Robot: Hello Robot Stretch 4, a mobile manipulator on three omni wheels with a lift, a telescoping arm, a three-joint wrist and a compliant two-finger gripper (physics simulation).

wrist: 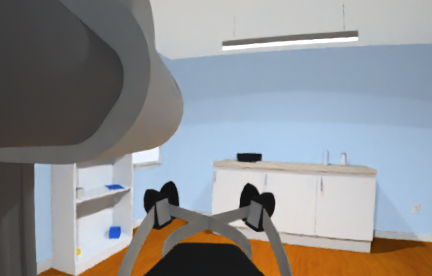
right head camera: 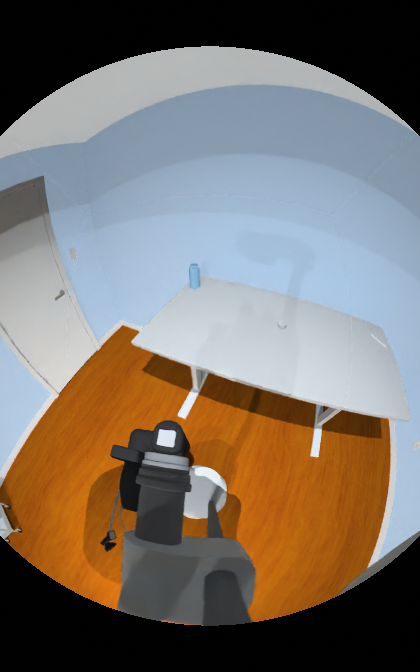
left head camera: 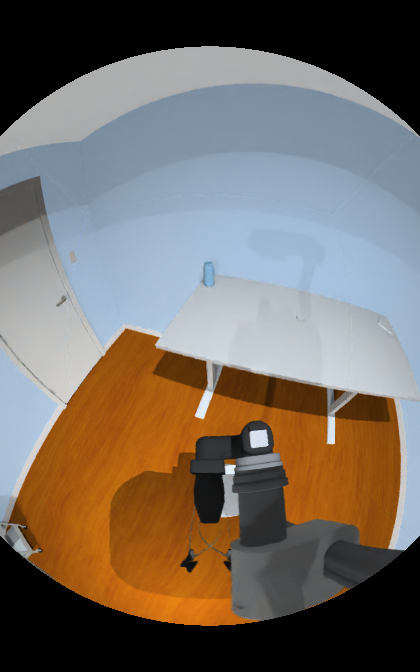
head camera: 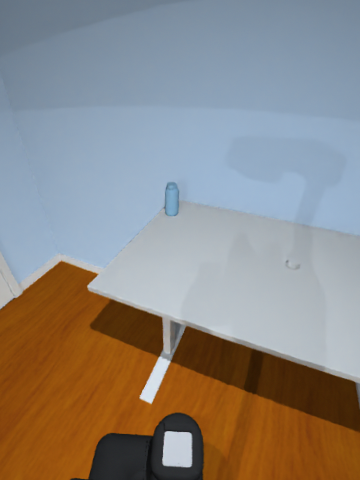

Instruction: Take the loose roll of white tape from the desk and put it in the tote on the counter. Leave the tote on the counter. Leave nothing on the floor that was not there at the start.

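Frame: origin at the robot's base, x left, y back, z up, level; metres.
Where they show: gripper, fingertip midpoint: (wrist: pixel 209 197).
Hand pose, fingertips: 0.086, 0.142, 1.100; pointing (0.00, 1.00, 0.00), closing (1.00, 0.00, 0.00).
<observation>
Things, the pixels of their top centre, and the offset from my fingertips, as dx, dy, dz. Level surfaces: height alone.
- tape, top centre: (head camera: pixel 294 260) -0.513, -0.949, -0.153
- white desk, surface height: dz -0.177
- distant counter, surface height: dz -0.218
- blue bottle, top centre: (head camera: pixel 171 184) -0.009, -1.332, -0.012
A small white ring, the roll of tape (head camera: pixel 293 267) (left head camera: pixel 300 318) (right head camera: pixel 281 326), lies on the white desk (head camera: pixel 135 265) (left head camera: pixel 190 330) (right head camera: pixel 175 325), inward from its wall-side edge. My gripper (left head camera: pixel 209 560) (wrist: pixel 209 197) is open and empty, with its two fingertips well apart. It points away from the desk, low over the floor beside my base; in the right head view part of it is hidden by the arm. In the wrist view a black tote (wrist: pixel 249 157) stands at the left end of the distant counter (wrist: pixel 295 166).
A blue bottle (head camera: pixel 171 200) (left head camera: pixel 209 274) (right head camera: pixel 194 276) stands at the desk's back left corner. A thin white item (left head camera: pixel 385 326) (right head camera: pixel 378 340) lies at its right end. A shelf unit (wrist: pixel 63 215) stands left of the counter. A door (left head camera: pixel 45 300) and a cart (left head camera: pixel 17 540) are at the left.
</observation>
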